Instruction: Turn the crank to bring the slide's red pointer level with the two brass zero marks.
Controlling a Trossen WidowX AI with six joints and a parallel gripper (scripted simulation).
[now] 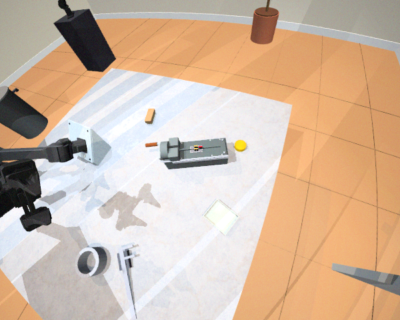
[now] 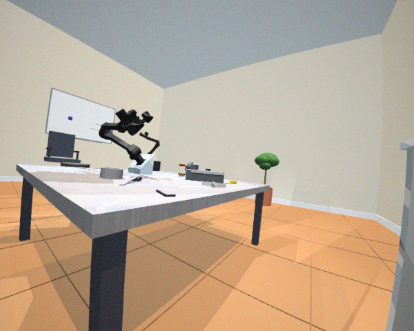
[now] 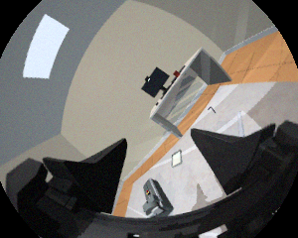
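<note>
The orange-brown crank handle lies 33 cm to the left of my gripper tip, 23 cm below it and 1 cm ahead of it. Also, from my gripper tip: tan block 53 cm to the left, 32 cm below, 15 cm behind; pale square tile 36 cm ahead, 32 cm below, 17 cm to the left; red pointer 39 cm to the left, 25 cm below, 20 cm ahead.
</note>
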